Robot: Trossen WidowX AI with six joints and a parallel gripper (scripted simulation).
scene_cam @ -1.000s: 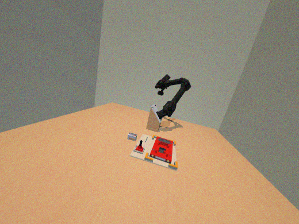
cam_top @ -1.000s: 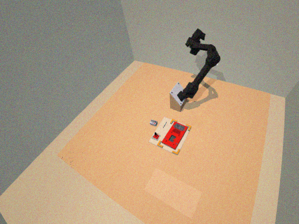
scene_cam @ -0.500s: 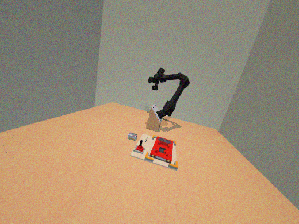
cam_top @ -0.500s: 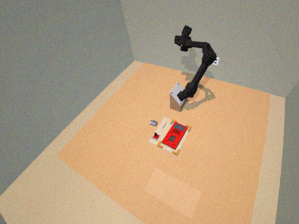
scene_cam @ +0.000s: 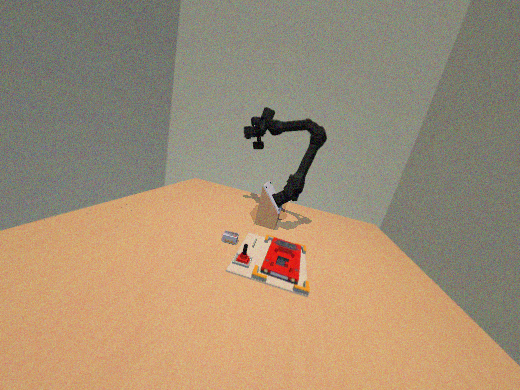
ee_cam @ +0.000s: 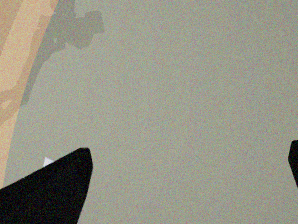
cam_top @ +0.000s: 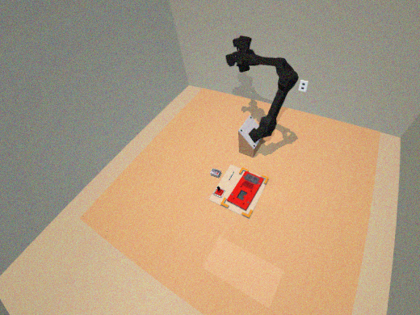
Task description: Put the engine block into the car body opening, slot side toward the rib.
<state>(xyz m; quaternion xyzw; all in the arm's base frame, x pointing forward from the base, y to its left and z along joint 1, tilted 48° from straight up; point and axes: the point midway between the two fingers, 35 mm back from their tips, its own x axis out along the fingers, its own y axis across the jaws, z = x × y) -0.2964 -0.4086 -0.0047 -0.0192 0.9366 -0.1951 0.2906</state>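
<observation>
The engine block lies 620 mm ahead of my gripper tip, 210 mm to the left of it and 360 mm below it. Round my gripper tip: grey plate 640 mm ahead, 390 mm to the left, 360 mm below.
</observation>
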